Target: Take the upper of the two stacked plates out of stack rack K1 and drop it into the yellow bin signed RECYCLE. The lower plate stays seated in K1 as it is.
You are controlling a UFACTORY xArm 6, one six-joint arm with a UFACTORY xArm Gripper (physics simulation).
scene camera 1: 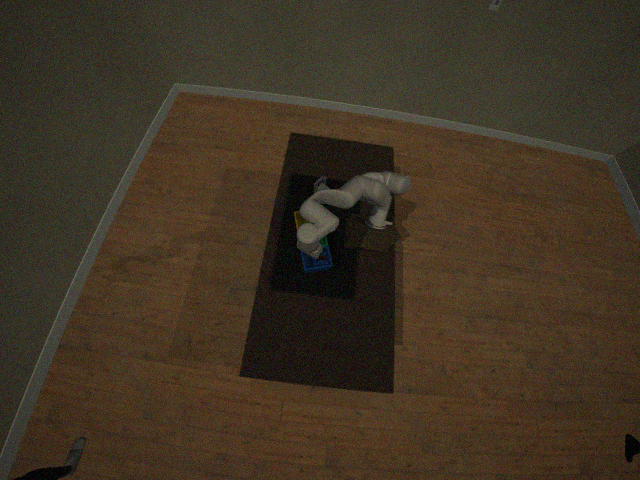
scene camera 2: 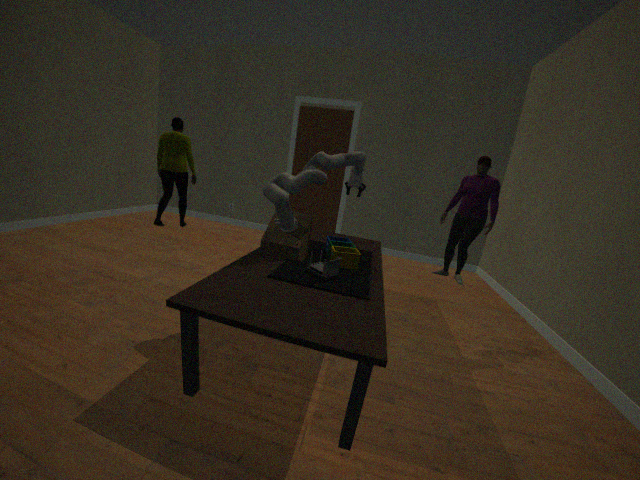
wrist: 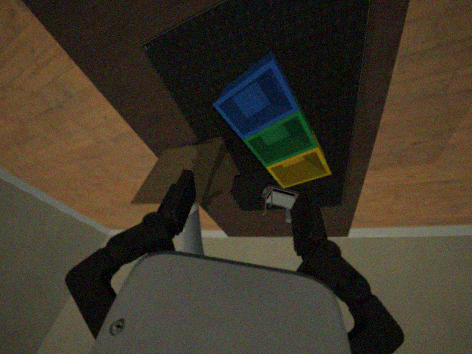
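Seen in the pictures: gripper, fingertip midpoint: [scene camera 2: 352, 195] [wrist: 245, 190]; arm's base, link origin: [scene camera 1: 375, 225] [scene camera 2: 288, 224].
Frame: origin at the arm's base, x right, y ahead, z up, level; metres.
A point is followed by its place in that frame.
Note:
Stack rack K1 [scene camera 1: 320, 182] @(x 0.341, y 0.338, z -0.105 m) [scene camera 2: 325, 267] @(x 0.358, y 0.312, z -0.110 m) [wrist: 281, 198] is a small grey rack near the yellow bin, on the black mat. It is small and dark in all views, and I cannot make out the two plates in it separately. The yellow bin [scene camera 1: 297, 219] @(x 0.081, y 0.473, z -0.177 m) [scene camera 2: 344, 261] @(x 0.108, y 0.401, z -0.142 m) [wrist: 301, 170] @(x 0.101, y 0.405, z -0.133 m) stands at the rack's end of a row of three bins; its sign is not legible. My gripper [scene camera 2: 354, 194] @(x -0.279, y 0.375, z 0.232 m) [wrist: 245, 190] @(x -0.279, y 0.375, z 0.232 m) is open and empty, high above the bins. In the wrist view the rack shows beside the right fingertip, far below it. In scene camera 1 the fingers are mostly hidden under the wrist.
A green bin [wrist: 281, 141] @(x -0.021, y 0.360, z -0.166 m) and a blue bin [scene camera 1: 316, 268] @(x -0.266, y 0.329, z -0.085 m) [wrist: 254, 101] @(x -0.176, y 0.315, z -0.179 m) continue the row on the black mat [scene camera 1: 315, 287] @(x -0.359, y 0.324, z -0.184 m) [wrist: 320, 30] @(x -0.280, y 0.503, z -0.184 m). The arm's brown base block [scene camera 1: 361, 238] @(x -0.072, y 0.072, z -0.048 m) [wrist: 172, 165] @(x -0.086, y -0.030, z -0.088 m) stands beside the mat. Two people [scene camera 2: 175, 152] [scene camera 2: 480, 198] stand away from the table [scene camera 2: 284, 315] @(x 0.734, y 0.215, z -0.198 m).

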